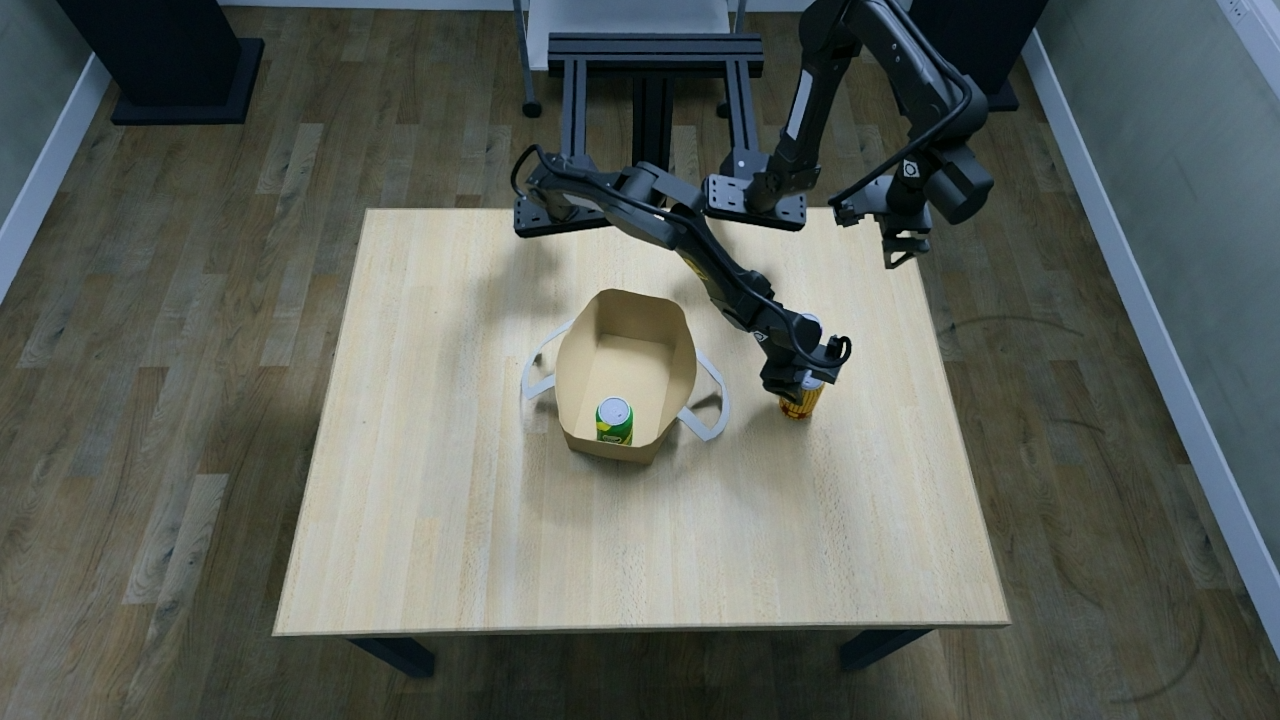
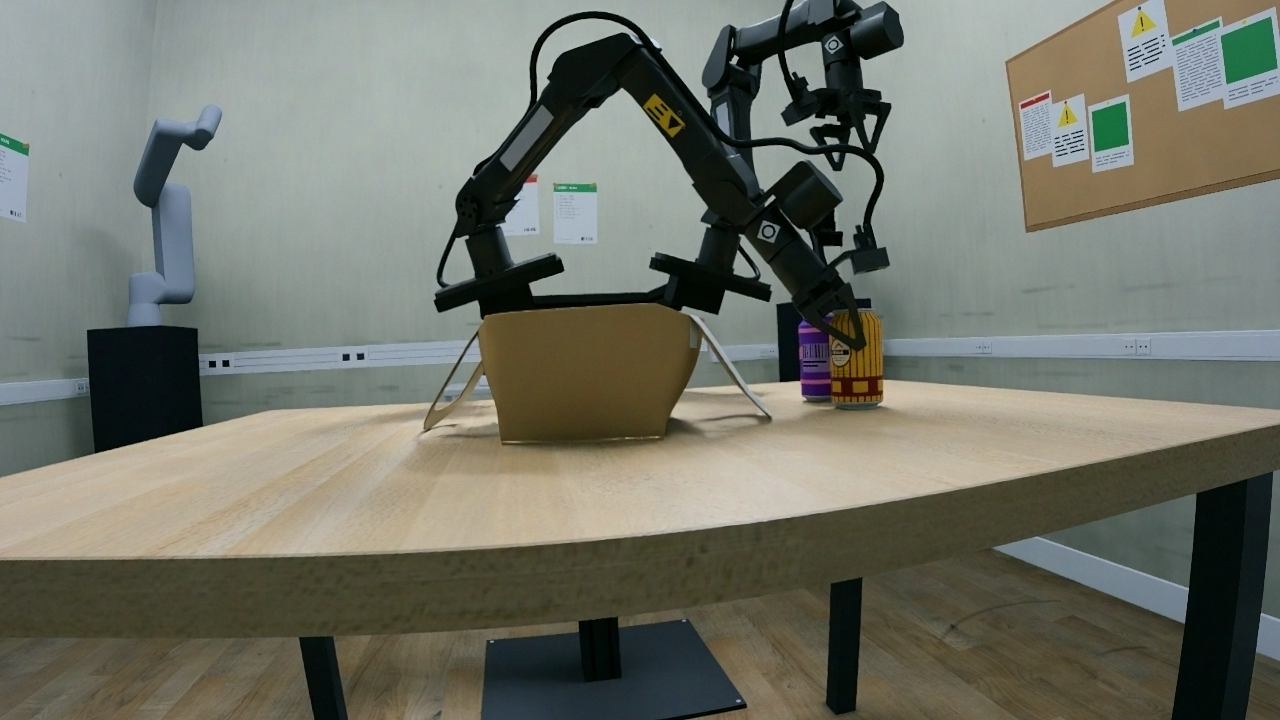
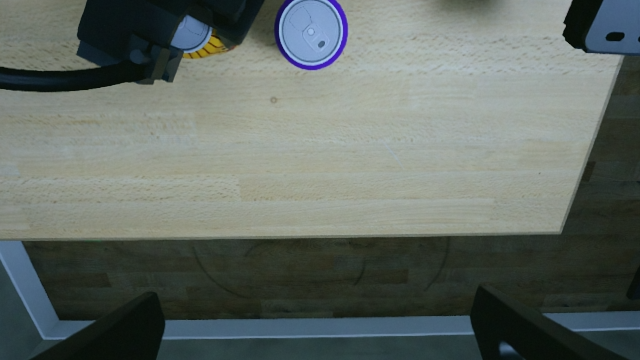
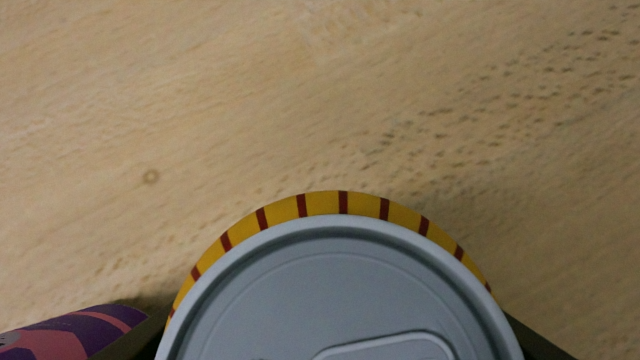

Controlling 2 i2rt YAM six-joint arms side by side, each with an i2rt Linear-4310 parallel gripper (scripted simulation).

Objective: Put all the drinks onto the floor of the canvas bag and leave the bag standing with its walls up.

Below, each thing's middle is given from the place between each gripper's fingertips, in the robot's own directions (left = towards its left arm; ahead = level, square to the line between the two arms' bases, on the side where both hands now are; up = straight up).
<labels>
My right hand [image 2: 860,348] is 2 cm above the striped can [image 2: 856,377]. Also, from my right hand: purple can [image 2: 814,345] 11 cm behind, 2 cm to the left, 2 cm below.
My left gripper [image 2: 853,162] is now 70 mm to the left of the purple can and 290 mm above it. The rest, counted from my left hand: striped can 110 mm ahead, 90 mm to the right, 290 mm below.
</labels>
